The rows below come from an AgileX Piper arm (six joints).
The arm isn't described. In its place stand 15 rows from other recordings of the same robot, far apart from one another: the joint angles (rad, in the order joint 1, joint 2, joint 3, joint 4, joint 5, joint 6), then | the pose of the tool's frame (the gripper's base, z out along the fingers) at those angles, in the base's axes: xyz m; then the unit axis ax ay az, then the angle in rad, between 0 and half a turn.
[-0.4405, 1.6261, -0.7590, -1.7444, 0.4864, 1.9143] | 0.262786 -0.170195 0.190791 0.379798 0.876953 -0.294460 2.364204
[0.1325, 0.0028, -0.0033, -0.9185, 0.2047, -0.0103] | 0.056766 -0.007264 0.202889 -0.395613 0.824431 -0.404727 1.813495
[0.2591, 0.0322, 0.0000, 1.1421, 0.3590, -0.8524] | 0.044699 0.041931 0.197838 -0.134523 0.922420 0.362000 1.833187
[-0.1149, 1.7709, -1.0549, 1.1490, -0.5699, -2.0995] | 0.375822 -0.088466 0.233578 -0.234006 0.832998 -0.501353 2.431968
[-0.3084, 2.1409, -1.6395, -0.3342, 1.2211, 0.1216] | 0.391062 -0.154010 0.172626 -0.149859 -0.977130 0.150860 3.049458
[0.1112, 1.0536, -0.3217, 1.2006, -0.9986, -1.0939] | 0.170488 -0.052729 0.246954 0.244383 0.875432 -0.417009 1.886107
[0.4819, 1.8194, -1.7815, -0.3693, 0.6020, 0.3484] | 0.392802 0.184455 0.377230 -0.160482 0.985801 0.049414 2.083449
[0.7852, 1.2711, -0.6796, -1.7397, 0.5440, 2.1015] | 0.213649 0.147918 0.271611 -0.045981 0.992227 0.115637 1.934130
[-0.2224, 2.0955, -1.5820, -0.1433, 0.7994, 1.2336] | 0.430378 -0.106878 0.179371 0.633867 0.772791 0.031720 2.782736
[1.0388, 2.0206, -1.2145, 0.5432, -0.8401, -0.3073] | 0.255735 0.365425 0.215595 -0.254654 0.901202 0.350693 1.665286
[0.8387, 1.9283, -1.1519, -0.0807, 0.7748, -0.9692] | 0.239324 0.258622 0.141222 -0.801944 0.596477 -0.033176 3.038988
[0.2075, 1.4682, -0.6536, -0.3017, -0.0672, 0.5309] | 0.276644 0.060097 0.201548 0.006262 0.993371 0.114780 2.261533
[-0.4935, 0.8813, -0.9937, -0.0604, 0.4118, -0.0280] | 0.157925 -0.087443 0.417624 0.207230 0.949727 -0.234680 1.855018
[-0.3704, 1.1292, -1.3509, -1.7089, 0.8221, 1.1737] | 0.164992 -0.134904 0.519565 0.344690 0.646805 -0.680318 1.872889
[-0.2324, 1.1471, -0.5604, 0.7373, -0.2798, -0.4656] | 0.225208 -0.070663 0.269939 0.305712 0.948249 -0.085810 1.865436
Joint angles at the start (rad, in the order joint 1, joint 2, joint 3, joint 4, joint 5, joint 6):
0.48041 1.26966 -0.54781 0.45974 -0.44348 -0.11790
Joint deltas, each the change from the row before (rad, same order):
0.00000 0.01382 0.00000 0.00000 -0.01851 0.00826
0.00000 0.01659 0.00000 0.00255 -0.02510 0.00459
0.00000 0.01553 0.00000 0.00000 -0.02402 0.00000
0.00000 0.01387 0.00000 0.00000 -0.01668 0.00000
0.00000 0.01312 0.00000 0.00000 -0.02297 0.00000
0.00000 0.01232 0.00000 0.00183 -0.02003 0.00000
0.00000 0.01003 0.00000 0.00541 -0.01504 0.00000
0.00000 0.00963 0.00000 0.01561 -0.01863 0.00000
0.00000 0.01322 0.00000 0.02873 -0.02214 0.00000
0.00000 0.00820 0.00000 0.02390 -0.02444 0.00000
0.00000 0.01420 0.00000 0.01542 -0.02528 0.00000
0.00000 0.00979 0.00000 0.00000 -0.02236 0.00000
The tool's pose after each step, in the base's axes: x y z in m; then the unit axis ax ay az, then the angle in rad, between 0 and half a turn. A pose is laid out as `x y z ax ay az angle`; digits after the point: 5 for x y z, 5 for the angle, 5 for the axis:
0.23624 0.10282 0.25062 -0.00714 0.97826 0.20727 1.85163
0.23879 0.10302 0.24838 -0.00116 0.97877 0.20497 1.84315
0.24112 0.10327 0.24633 0.00088 0.97959 0.20099 1.83325
0.24304 0.10361 0.24408 0.00197 0.98034 0.19730 1.82904
0.24500 0.10373 0.24253 0.00394 0.98101 0.19393 1.81804
0.24678 0.10379 0.24090 0.00665 0.98161 0.19079 1.80960
0.24821 0.10368 0.23939 0.01107 0.98204 0.18833 1.80481
0.24972 0.10294 0.23809 0.02237 0.98224 0.18629 1.79842
0.25171 0.10160 0.23585 0.04195 0.98219 0.18314 1.79477
0.25315 0.10007 0.23519 0.05953 0.98171 0.18081 1.78366
0.25510 0.09919 0.23311 0.07125 0.98181 0.17601 1.77484
0.25645 0.09897 0.23230 0.07345 0.98227 0.17248 1.76138

